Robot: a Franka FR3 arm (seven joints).
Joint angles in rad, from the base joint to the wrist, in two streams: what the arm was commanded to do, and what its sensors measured. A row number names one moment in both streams.
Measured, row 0:
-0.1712 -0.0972 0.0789 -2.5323 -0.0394 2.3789 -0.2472
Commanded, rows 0 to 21:
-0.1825 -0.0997 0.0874 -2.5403 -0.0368 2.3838 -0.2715
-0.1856 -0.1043 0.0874 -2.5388 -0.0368 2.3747 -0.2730
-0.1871 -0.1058 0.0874 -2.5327 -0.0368 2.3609 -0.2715
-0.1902 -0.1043 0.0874 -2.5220 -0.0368 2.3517 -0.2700
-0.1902 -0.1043 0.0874 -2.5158 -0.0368 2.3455 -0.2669
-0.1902 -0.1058 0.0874 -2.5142 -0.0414 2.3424 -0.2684
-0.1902 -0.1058 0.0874 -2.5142 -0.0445 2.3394 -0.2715
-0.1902 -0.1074 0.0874 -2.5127 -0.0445 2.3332 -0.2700
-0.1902 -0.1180 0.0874 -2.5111 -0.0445 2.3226 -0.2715
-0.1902 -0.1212 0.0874 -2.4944 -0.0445 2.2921 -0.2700
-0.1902 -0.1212 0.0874 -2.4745 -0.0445 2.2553 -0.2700
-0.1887 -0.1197 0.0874 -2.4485 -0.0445 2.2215 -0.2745
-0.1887 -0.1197 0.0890 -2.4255 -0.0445 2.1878 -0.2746
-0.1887 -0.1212 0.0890 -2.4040 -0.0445 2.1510 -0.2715
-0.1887 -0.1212 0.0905 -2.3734 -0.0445 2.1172 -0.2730
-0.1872 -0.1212 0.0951 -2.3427 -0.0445 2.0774 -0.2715
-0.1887 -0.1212 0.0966 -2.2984 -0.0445 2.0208 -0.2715
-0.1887 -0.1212 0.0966 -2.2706 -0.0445 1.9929 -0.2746
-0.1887 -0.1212 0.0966 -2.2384 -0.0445 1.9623 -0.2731
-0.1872 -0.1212 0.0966 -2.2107 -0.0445 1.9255 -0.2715
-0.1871 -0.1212 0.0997 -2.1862 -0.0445 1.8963 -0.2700
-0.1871 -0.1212 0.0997 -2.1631 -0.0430 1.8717 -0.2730
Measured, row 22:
-0.1777 -0.1225 0.0878 -2.2437 -0.0412 1.9656 -0.2581
